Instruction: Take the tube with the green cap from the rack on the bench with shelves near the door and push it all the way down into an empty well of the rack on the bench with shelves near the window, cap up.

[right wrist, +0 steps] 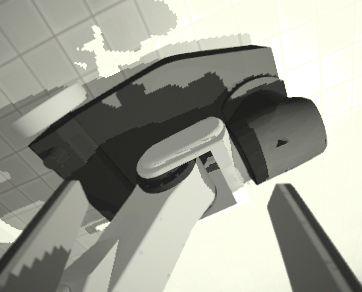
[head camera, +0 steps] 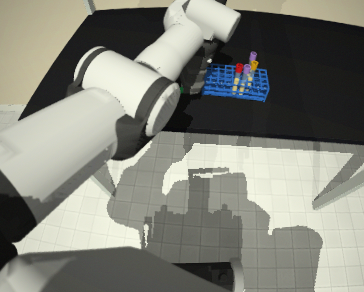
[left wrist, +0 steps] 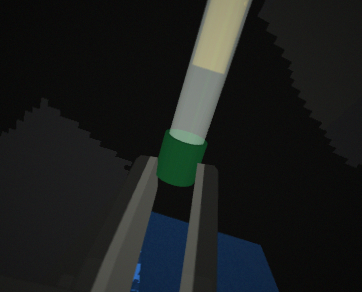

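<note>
My left gripper (left wrist: 176,175) is shut on the green cap (left wrist: 181,159) of a tube. In the left wrist view the clear tube (left wrist: 196,102) with pale yellow contents slants from the cap to the upper edge. In the head view a speck of the green cap (head camera: 182,90) shows beside the dark left gripper, to the left of the blue rack; the arm hides most of it. The blue rack (head camera: 266,93) (left wrist: 242,260) stands on the black bench and holds tubes with red, orange and purple caps. Its left end is partly behind the gripper. My right gripper (right wrist: 176,193) is open and empty.
The black bench top (head camera: 310,110) carries the rack, with its front edge below the rack in the head view. The left arm (head camera: 117,80) covers the bench's left part. The right wrist view shows robot body parts and the tiled floor (right wrist: 30,40).
</note>
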